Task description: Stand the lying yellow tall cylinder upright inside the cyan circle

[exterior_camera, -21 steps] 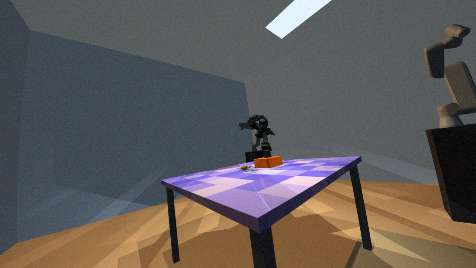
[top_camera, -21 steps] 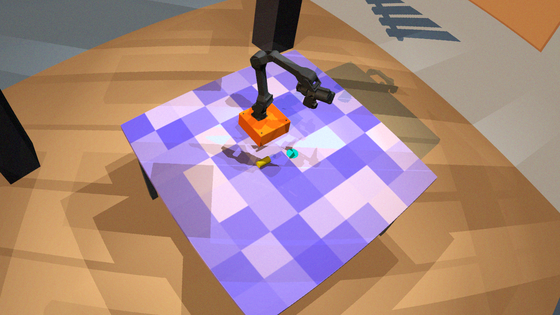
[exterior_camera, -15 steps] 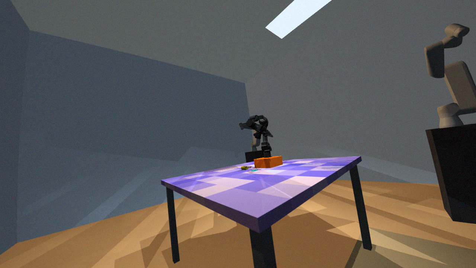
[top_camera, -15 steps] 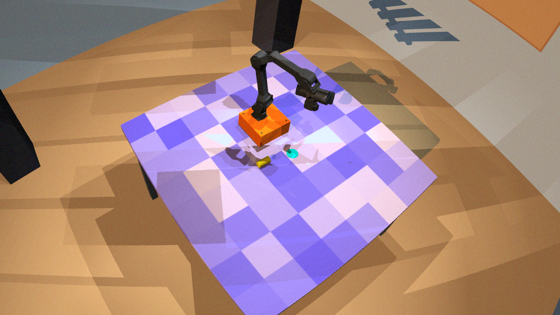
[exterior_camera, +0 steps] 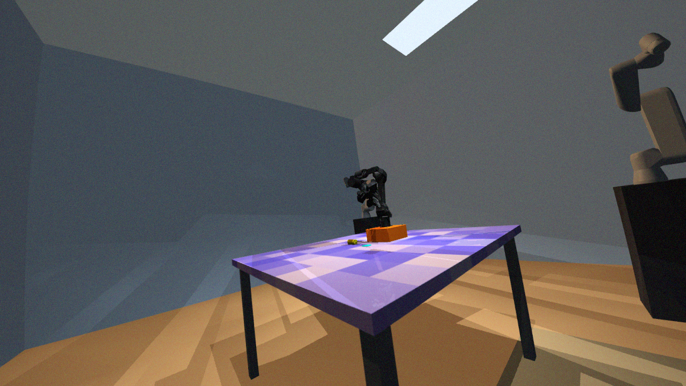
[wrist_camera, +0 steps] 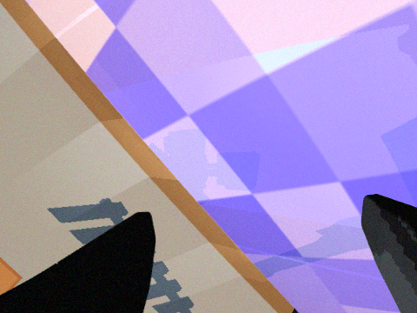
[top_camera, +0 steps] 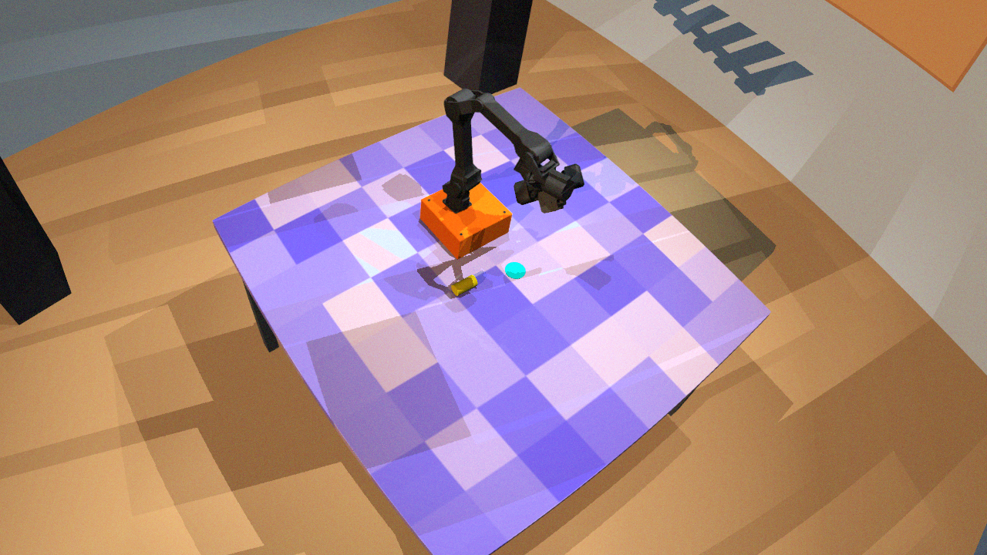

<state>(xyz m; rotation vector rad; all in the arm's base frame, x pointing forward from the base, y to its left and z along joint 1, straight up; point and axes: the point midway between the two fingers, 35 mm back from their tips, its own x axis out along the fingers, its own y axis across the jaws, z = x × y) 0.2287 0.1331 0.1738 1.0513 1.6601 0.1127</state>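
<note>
Now: the yellow tall cylinder 20 mm behind my gripper tip, 290 mm to the right of it and 220 mm below it. The rest, counted from my gripper tip: cyan circle (20 mm ahead, 130 mm to the right, 230 mm below).
</note>
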